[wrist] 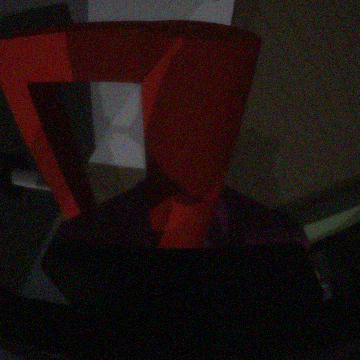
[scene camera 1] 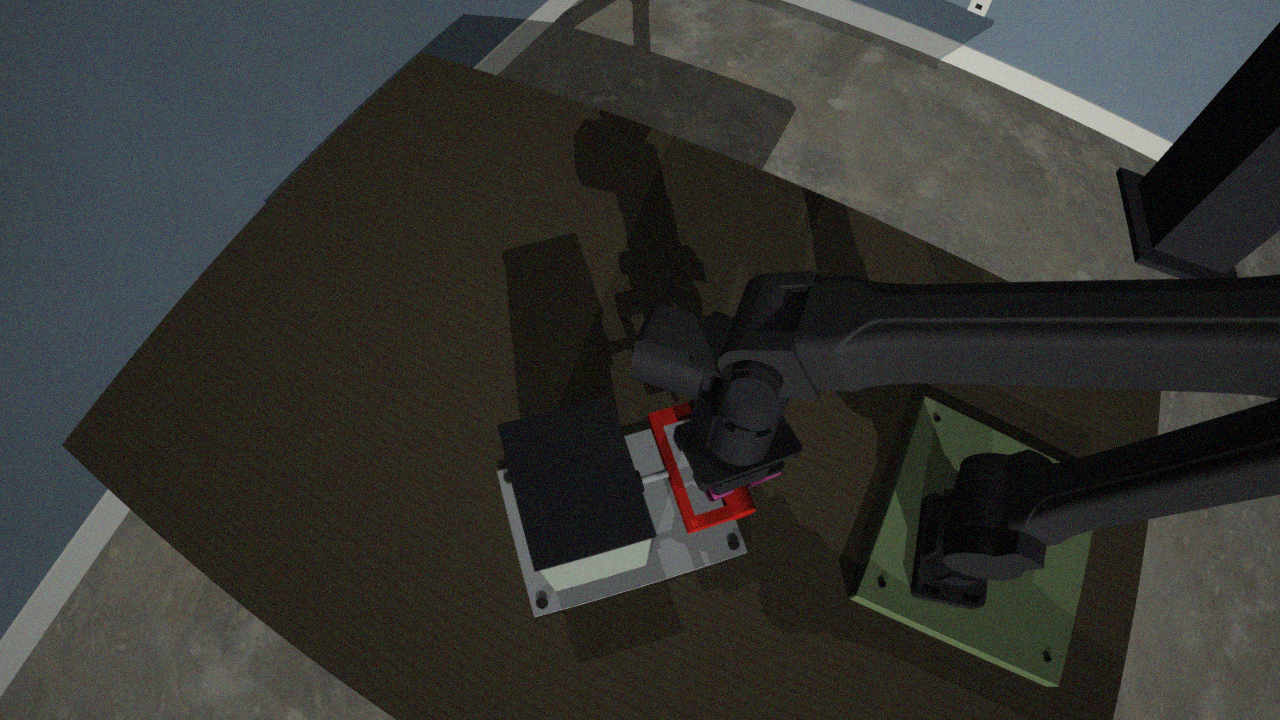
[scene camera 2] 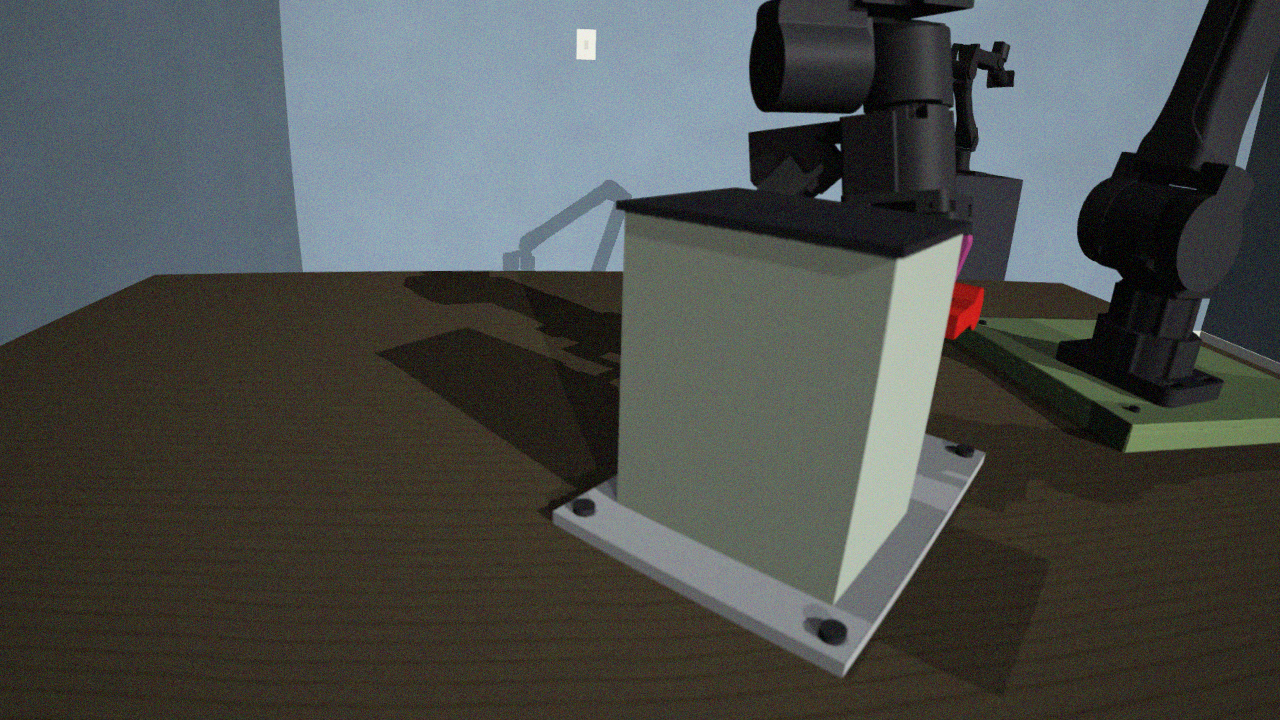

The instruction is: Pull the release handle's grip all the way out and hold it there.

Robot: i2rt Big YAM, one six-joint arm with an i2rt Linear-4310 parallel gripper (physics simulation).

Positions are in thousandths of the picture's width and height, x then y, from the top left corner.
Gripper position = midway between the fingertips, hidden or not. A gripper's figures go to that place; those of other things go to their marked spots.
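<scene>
My gripper (scene camera 1: 564, 683), 670 mm from the lens. Red release handle grip (scene camera 1: 577, 701), 620 mm from the lens.
</scene>
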